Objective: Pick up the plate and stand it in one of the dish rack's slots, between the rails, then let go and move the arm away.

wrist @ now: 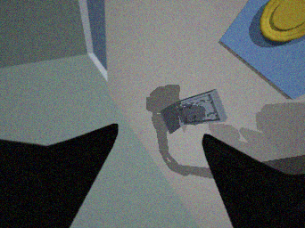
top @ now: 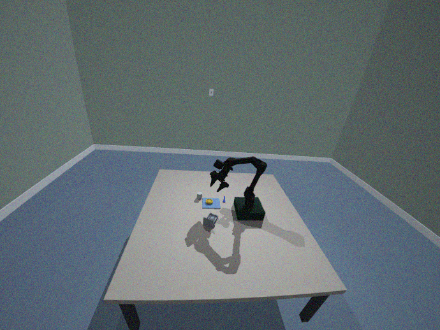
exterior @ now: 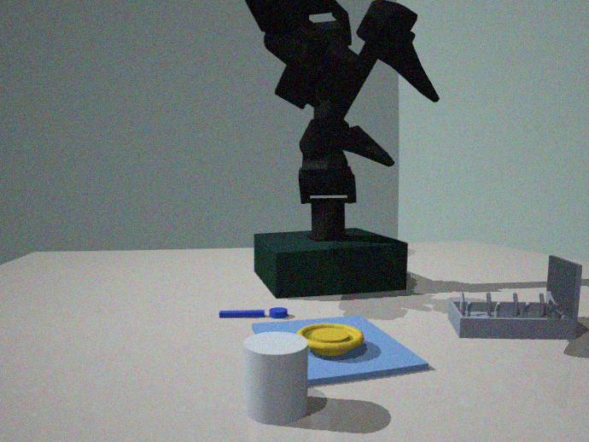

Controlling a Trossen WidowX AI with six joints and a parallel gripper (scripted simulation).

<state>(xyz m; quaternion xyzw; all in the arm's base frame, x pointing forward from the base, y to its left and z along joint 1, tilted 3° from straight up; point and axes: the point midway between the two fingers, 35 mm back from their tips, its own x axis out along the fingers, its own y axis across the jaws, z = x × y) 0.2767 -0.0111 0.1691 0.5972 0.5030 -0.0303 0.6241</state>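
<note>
My gripper tip is 20 mm short of the yellow plate, 90 mm to the left of it and 200 mm above it. From my gripper tip the other things lie so: cylinder cup (110 mm ahead, 160 mm to the right, 190 mm below); then grey dish rack (10 mm ahead, 120 mm to the left, 190 mm below); then blue spoon (110 mm behind, 140 mm to the right, 210 mm below).
</note>
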